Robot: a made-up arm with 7 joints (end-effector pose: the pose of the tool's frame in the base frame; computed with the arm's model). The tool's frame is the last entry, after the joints. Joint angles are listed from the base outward.
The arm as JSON. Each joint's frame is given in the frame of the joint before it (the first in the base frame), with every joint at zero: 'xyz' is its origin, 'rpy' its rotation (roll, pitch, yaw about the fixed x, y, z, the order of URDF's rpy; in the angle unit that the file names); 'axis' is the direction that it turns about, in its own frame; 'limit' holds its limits. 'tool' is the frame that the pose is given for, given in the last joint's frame.
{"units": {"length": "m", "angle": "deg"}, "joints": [
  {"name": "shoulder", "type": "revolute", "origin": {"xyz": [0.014, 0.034, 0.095], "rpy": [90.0, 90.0, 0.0]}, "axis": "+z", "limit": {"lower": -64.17, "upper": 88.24}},
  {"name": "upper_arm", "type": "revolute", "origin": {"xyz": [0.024, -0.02, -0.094], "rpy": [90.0, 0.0, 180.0]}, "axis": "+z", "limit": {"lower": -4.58, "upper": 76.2}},
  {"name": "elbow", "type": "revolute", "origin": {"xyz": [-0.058, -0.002, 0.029], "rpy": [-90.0, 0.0, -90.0]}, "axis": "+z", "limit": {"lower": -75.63, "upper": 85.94}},
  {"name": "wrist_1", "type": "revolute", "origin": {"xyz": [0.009, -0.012, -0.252], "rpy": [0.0, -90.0, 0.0]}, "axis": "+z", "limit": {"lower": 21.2, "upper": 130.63}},
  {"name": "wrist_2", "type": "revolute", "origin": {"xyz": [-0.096, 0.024, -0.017], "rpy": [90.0, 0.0, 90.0]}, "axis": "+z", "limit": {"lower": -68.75, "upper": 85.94}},
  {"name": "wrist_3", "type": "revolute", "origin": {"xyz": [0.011, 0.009, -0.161], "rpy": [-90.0, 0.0, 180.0]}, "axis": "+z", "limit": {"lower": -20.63, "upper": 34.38}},
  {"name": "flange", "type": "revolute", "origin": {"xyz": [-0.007, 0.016, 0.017], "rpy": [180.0, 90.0, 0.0]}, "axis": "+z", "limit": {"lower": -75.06, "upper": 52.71}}
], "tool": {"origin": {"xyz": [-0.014, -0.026, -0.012], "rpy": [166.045, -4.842, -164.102]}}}
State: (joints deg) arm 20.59 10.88 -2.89 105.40 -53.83 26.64 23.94
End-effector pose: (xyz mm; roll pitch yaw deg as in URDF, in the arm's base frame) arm 410.2 216.6 -47.4 4.22 -50.51 73.22
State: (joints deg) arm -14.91 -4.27 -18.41 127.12 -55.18 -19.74 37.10
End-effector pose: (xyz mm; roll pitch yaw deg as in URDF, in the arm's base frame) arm 224.9 57.2 -128.9 3.09 -55.95 17.29
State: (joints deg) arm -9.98 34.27 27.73 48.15 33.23 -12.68 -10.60
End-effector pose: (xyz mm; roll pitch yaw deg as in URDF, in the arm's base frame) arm 113.6 545.6 -313.2 1.69 -0.10 131.33
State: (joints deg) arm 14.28 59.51 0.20 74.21 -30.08 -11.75 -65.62
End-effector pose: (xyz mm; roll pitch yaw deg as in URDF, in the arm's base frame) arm 325.0 497.0 0.6 -98.86 -33.40 174.90
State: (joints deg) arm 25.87 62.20 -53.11 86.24 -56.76 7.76 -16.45
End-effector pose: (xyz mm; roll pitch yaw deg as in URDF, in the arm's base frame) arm 384.0 325.9 -134.0 130.55 -55.85 -72.81
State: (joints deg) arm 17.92 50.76 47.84 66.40 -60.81 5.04 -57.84
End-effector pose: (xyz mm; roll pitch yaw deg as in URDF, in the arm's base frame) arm 189.4 597.7 40.3 -88.41 -20.02 -134.98
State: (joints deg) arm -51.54 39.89 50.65 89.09 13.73 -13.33 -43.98
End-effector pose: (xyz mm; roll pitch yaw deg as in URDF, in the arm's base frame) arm 11.4 555.0 -94.4 -36.36 -36.39 151.96
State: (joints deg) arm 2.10 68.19 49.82 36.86 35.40 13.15 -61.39
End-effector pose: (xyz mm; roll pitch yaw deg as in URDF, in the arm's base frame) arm 73.9 700.0 -8.5 -10.34 1.43 -157.05
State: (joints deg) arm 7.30 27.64 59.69 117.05 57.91 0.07 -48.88
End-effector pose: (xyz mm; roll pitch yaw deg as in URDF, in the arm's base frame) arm 145.8 476.7 4.5 -66.88 55.60 120.97
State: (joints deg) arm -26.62 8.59 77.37 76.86 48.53 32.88 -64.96
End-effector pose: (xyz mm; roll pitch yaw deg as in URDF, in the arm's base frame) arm -145.7 456.5 -284.9 30.06 -11.77 -147.12
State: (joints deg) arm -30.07 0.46 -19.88 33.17 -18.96 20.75 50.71
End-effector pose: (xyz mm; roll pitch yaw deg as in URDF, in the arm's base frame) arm -162.8 116.1 -507.0 125.55 66.05 99.89
